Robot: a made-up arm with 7 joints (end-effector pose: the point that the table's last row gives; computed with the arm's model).
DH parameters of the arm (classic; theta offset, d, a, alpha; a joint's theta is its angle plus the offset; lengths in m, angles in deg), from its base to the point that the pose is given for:
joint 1: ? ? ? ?
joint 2: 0 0 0 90
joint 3: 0 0.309 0.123 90
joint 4: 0 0 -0.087 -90
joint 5: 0 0.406 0 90
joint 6: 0 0 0.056 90
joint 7: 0 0 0 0
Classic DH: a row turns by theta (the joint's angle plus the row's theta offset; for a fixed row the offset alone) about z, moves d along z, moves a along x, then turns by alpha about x.
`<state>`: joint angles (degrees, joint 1 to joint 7).
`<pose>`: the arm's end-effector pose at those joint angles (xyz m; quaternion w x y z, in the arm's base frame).
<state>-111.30 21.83 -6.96 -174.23 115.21 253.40 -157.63</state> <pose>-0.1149 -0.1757 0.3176 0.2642 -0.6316 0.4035 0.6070</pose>
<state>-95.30 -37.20 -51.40 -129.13 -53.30 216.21 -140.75</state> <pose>-0.3696 -0.1316 0.7649 0.5022 0.5184 0.2302 -0.6527</pose>
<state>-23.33 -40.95 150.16 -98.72 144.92 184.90 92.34</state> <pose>-0.3646 0.4725 0.3658 0.1456 -0.6051 0.6971 0.3560</pose>
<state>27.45 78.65 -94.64 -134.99 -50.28 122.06 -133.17</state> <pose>0.2909 -0.4335 0.4673 0.3450 -0.3448 -0.3708 0.7903</pose>
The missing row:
joint 1: 0 0.436 0 -90
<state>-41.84 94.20 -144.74 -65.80 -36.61 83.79 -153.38</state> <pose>0.2541 -0.6191 0.8118 0.4239 -0.3539 0.2877 0.7825</pose>
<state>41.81 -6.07 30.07 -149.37 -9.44 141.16 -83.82</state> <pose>0.1348 0.4379 0.4734 0.0730 0.1473 0.9858 -0.0353</pose>
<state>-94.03 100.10 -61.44 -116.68 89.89 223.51 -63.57</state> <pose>-0.4619 -0.1514 0.2014 0.4858 0.3119 -0.4788 -0.6614</pose>
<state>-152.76 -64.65 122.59 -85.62 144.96 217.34 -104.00</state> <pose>0.5992 -0.1714 0.3829 0.4946 0.7401 -0.3388 0.3046</pose>
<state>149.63 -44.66 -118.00 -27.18 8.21 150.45 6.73</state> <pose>0.6084 -0.1548 0.9035 0.4520 -0.6234 0.1756 -0.6134</pose>
